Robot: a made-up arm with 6 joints. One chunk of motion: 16 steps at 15 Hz.
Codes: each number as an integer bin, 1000 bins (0 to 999) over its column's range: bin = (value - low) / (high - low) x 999, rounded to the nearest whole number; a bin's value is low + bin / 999 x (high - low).
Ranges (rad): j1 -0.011..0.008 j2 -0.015..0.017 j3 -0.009..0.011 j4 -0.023..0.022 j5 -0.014..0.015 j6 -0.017..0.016
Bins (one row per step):
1: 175 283 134 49 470 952
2: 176 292 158 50 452 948
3: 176 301 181 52 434 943
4: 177 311 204 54 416 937
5: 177 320 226 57 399 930
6: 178 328 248 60 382 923
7: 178 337 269 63 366 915
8: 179 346 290 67 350 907
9: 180 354 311 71 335 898
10: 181 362 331 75 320 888
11: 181 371 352 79 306 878
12: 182 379 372 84 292 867
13: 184 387 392 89 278 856
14: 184 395 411 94 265 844
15: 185 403 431 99 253 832
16: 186 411 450 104 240 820
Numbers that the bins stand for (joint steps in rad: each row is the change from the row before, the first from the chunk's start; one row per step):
1: -0.00767 -0.00593 -0.00632 -0.02079 -0.00036 0.01445
2: -0.00765 -0.00565 -0.00584 -0.02075 -0.00088 0.01432
3: -0.00765 -0.00536 -0.00538 -0.02066 -0.00140 0.01415
4: -0.00763 -0.00504 -0.00492 -0.02057 -0.00192 0.01395
5: -0.00763 -0.00475 -0.00448 -0.02043 -0.00242 0.01372
6: -0.00761 -0.00449 -0.00404 -0.02030 -0.00291 0.01349
7: -0.00761 -0.00421 -0.00361 -0.02016 -0.00338 0.01323
8: -0.00760 -0.00392 -0.00319 -0.01998 -0.00384 0.01296
9: -0.00758 -0.00366 -0.00277 -0.01980 -0.00428 0.01266
10: -0.00756 -0.00340 -0.00237 -0.01962 -0.00471 0.01233
11: -0.00756 -0.00312 -0.00195 -0.01944 -0.00512 0.01200
12: -0.00754 -0.00286 -0.00155 -0.01922 -0.00552 0.01164
13: -0.00750 -0.00260 -0.00115 -0.01899 -0.00593 0.01128
14: -0.00750 -0.00235 -0.00077 -0.01877 -0.00631 0.01088
15: -0.00748 -0.00209 -0.00037 -0.01854 -0.00666 0.01048
16: -0.00746 -0.00183 0.00001 -0.01832 -0.00703 0.01009

